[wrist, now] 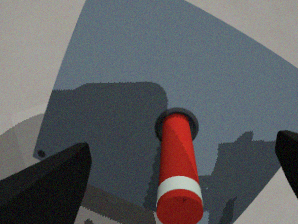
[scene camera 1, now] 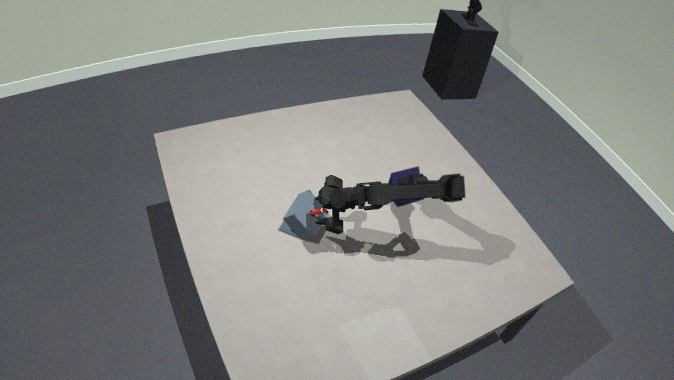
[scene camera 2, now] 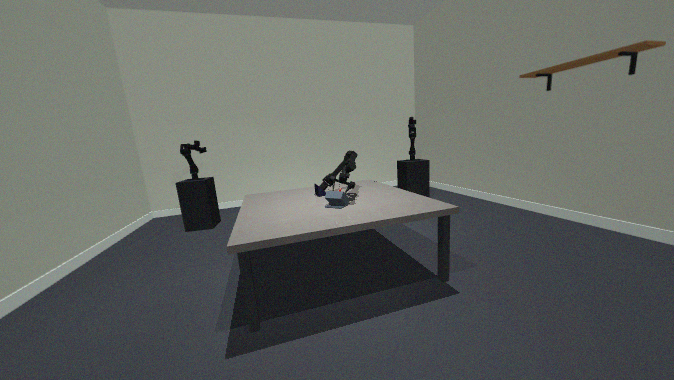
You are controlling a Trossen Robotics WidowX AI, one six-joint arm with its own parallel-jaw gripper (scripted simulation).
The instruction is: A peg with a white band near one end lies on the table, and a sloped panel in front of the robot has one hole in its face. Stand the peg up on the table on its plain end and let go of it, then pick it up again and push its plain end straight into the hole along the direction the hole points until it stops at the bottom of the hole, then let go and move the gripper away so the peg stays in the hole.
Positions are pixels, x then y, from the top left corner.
Labels:
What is the gripper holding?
Nothing.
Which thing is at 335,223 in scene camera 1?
The gripper.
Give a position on a blue-grey sloped panel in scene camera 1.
At 303,225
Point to a blue-grey sloped panel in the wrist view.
120,72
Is the gripper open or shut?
Open.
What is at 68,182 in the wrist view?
The gripper.

